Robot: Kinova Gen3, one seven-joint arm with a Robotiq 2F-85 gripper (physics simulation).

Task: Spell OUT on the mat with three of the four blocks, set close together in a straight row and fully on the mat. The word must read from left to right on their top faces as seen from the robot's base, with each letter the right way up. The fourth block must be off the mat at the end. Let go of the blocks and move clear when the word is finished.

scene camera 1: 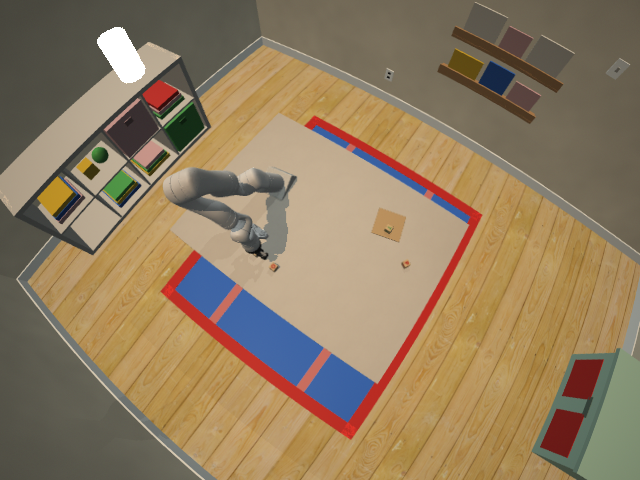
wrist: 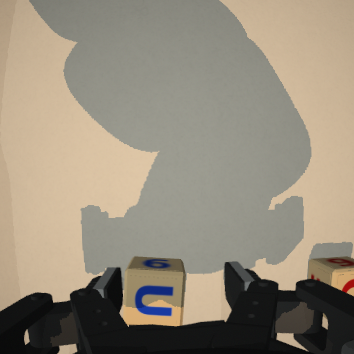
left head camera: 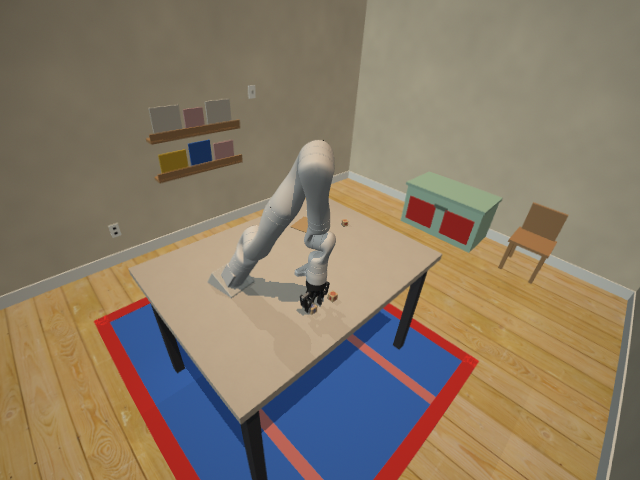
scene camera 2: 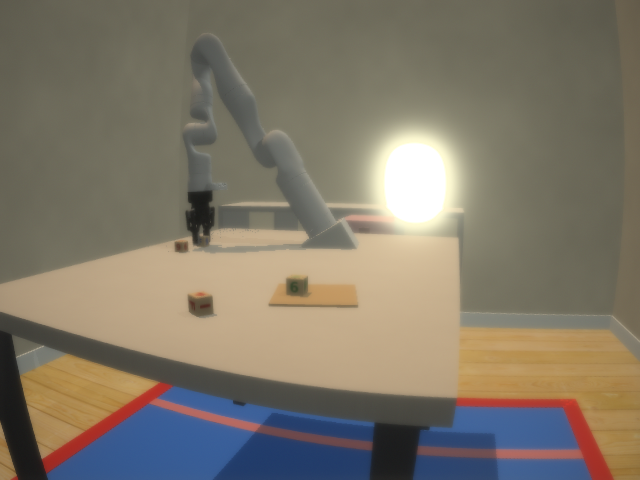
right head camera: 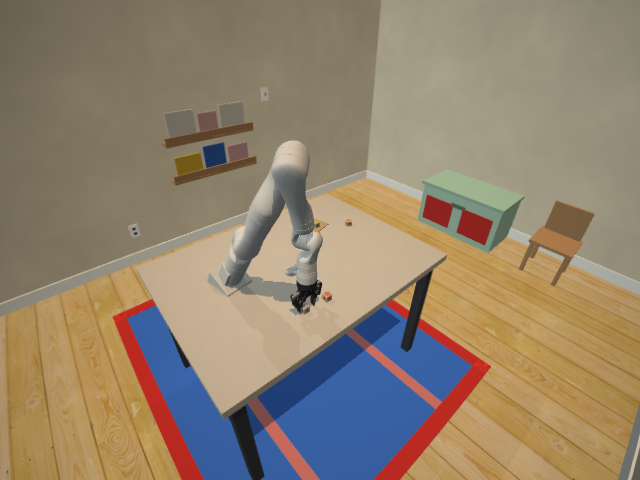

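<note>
The blue U block [left head camera: 312, 310] [right head camera: 305, 310] [scene camera 2: 204, 241] [wrist: 154, 300] stands on the table, its U turned sideways in the wrist view. My gripper [left head camera: 311, 307] [scene camera 1: 262, 255] [wrist: 173, 281] is open and low over it; the block sits between the fingers, close to the left one in the wrist view, with a gap to the right one. The red O block [left head camera: 332, 296] [scene camera 1: 273, 267] [scene camera 2: 181, 246] [wrist: 332, 275] stands beside the gripper. A block with red marks [left head camera: 344, 222] [scene camera 1: 405, 264] [scene camera 2: 200, 303] stands off the mat [scene camera 1: 382, 217] [scene camera 2: 336, 295]. A green-marked block [right head camera: 317, 224] [scene camera 1: 388, 228] [scene camera 2: 297, 285] stands on the mat, its top letter unreadable.
The table [left head camera: 206, 330] [scene camera 1: 320, 304] bears the arm's base [scene camera 1: 289, 186] [scene camera 2: 336, 237]. The arm hides part of the mat in both head views. A shelf unit [scene camera 1: 85, 98], a green cabinet [left head camera: 454, 192] and a chair [left head camera: 532, 240] stand away from the table.
</note>
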